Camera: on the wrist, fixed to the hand. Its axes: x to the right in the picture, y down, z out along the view.
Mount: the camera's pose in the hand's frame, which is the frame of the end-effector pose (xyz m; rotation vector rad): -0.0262 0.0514 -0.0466 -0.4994 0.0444 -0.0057
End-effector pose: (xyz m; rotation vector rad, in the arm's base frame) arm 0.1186 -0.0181 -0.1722 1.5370 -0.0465 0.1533
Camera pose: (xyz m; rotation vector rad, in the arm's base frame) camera 0.0830 0.0279 -0.1262 1.0351 -0.0414 0.1574
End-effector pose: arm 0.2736 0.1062 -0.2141 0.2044 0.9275 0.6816
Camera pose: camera 0.2027 0.1241 -0.2017 -0.2572 0.7725 0.8925
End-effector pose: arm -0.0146 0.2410 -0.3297 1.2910 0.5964 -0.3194
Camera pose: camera -0.0190 0.2964 -0.2806 0.8170 0.6672 -0.1325
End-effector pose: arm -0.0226 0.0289 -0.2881 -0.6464 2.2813 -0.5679
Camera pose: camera -0.0539 0.0943 -0.2726 -0.8808 2.4796 -0.0033
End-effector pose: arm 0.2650 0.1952 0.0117 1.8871 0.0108 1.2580
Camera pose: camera 0.1950 0.1804 0.0313 1.4267 -0.2520 1.1680
